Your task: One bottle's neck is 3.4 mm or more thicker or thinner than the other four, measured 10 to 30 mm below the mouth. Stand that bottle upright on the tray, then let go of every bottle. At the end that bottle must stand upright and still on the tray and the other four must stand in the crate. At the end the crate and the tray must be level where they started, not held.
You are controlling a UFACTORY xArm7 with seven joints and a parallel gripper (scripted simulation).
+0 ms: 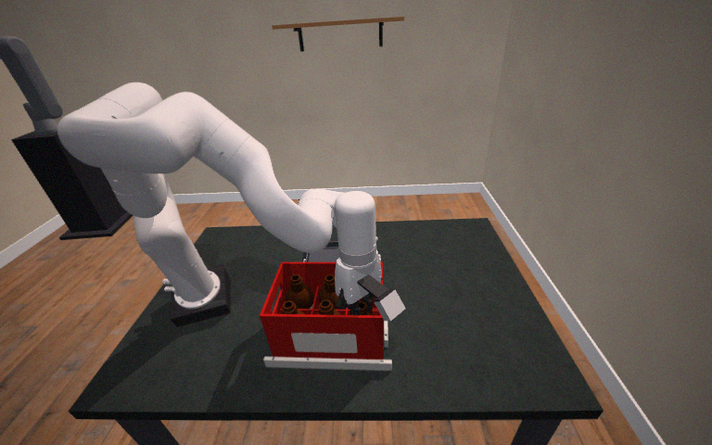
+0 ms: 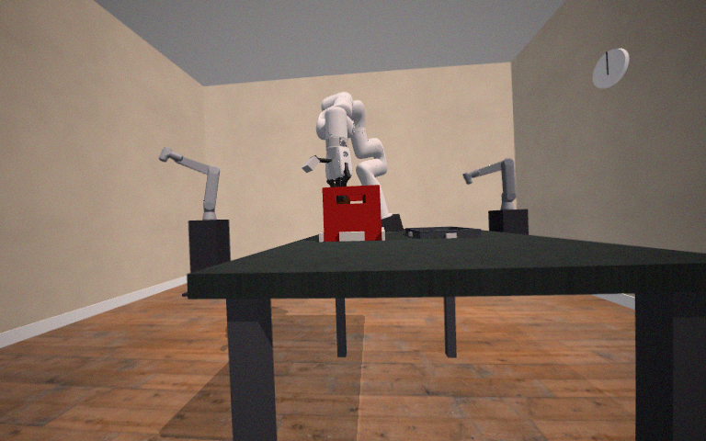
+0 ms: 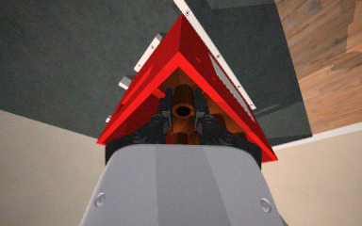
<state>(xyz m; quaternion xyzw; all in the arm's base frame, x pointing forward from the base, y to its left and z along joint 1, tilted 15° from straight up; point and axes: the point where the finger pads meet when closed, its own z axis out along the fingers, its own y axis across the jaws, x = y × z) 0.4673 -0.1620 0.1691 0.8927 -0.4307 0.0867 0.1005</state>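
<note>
The crate lies 80 mm behind my hand, 70 mm below it and 60 mm to the left of it. The rest, counted from my hand: tray 350 mm to the left, 150 mm below, 50 mm behind.
</note>
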